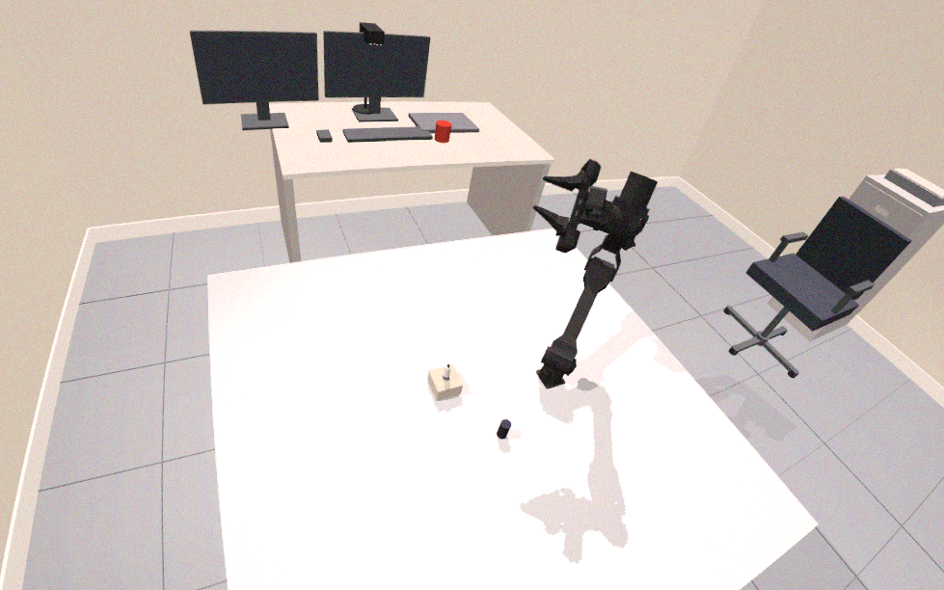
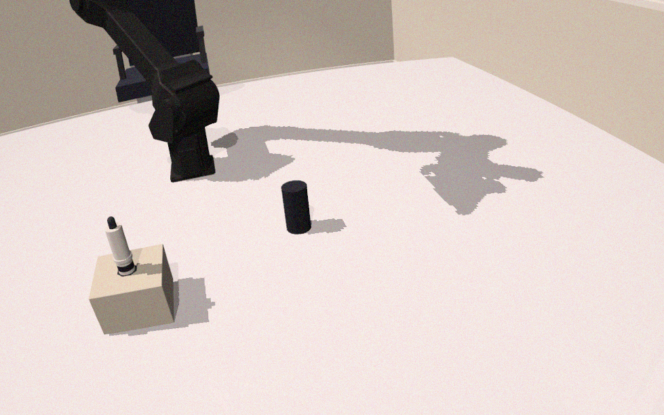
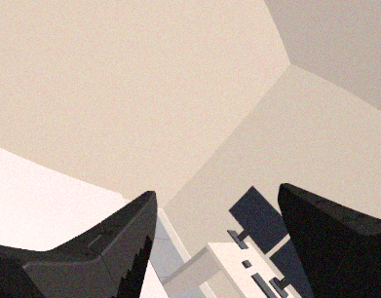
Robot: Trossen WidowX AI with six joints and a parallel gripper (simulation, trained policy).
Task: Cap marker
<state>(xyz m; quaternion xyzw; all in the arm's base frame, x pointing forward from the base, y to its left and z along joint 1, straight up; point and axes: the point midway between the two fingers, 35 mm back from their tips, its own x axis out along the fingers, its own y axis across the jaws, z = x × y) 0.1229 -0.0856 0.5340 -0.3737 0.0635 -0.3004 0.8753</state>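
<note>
My gripper tip is 60 mm short of the black cap, 220 mm to the right of it and 510 mm above it. The rest, counted from my gripper tip: beige holder block (150 mm ahead, 40 mm to the left, 520 mm below).
</note>
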